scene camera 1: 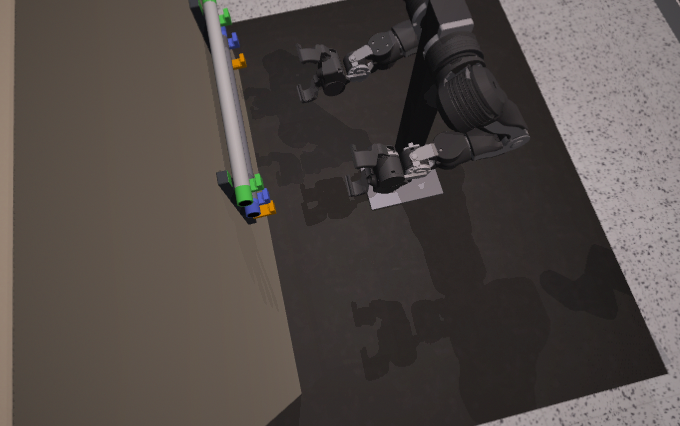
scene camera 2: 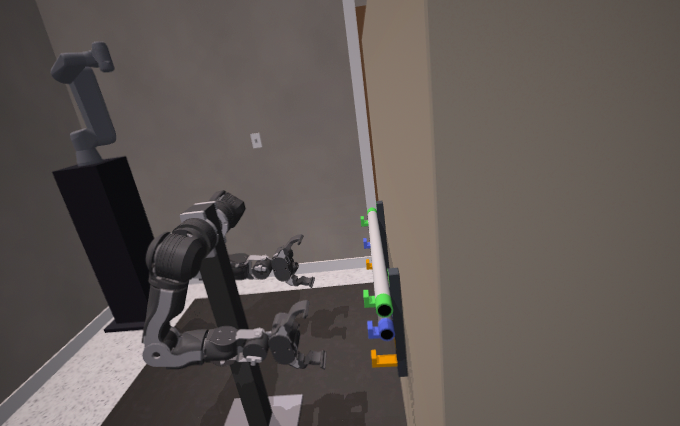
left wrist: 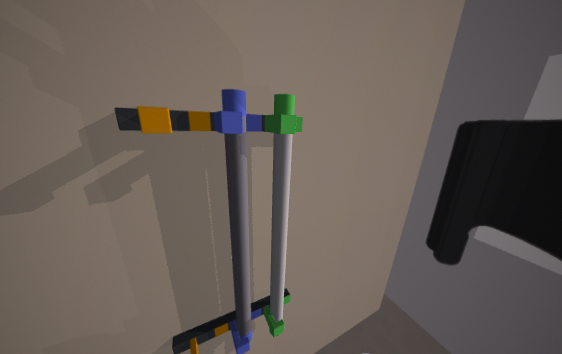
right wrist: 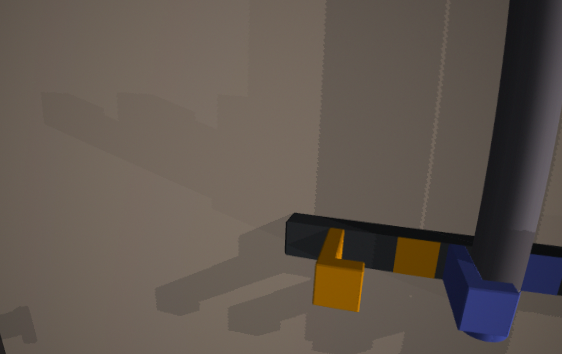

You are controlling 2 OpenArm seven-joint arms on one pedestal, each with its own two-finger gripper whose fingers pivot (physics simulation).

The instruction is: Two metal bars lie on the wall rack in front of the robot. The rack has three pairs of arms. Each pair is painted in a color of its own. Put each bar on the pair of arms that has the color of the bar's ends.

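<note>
The green-ended bar point(scene camera 1: 228, 100) point(scene camera 2: 378, 250) point(left wrist: 281, 215) lies on the top, green pair of arms point(scene camera 2: 368, 299) point(left wrist: 280, 124). The blue-ended bar point(scene camera 2: 385, 328) point(left wrist: 238, 225) point(right wrist: 515, 150) lies on the middle, blue pair point(scene camera 2: 371, 330) point(left wrist: 231, 122) point(right wrist: 487, 310). The lowest pair, orange arms point(scene camera 1: 265, 209) point(scene camera 2: 383, 359) point(left wrist: 155, 120) point(right wrist: 338, 287), bears no bar. My left gripper point(scene camera 1: 352, 170) point(scene camera 2: 307, 259) is open and empty, apart from the rack. My right gripper point(scene camera 1: 303, 72) point(scene camera 2: 315, 331) is open and empty, also apart from it.
The rack's dark uprights point(scene camera 1: 222, 177) point(scene camera 2: 393, 280) point(left wrist: 180, 120) point(right wrist: 305, 237) stand against the beige wall point(scene camera 1: 125, 225) point(scene camera 2: 541, 200). A dark mat point(scene camera 1: 326, 270) lies under the robot. Another grey arm point(scene camera 2: 95, 105) stands on a black pedestal point(scene camera 2: 100, 225) at the back left of scene camera 2.
</note>
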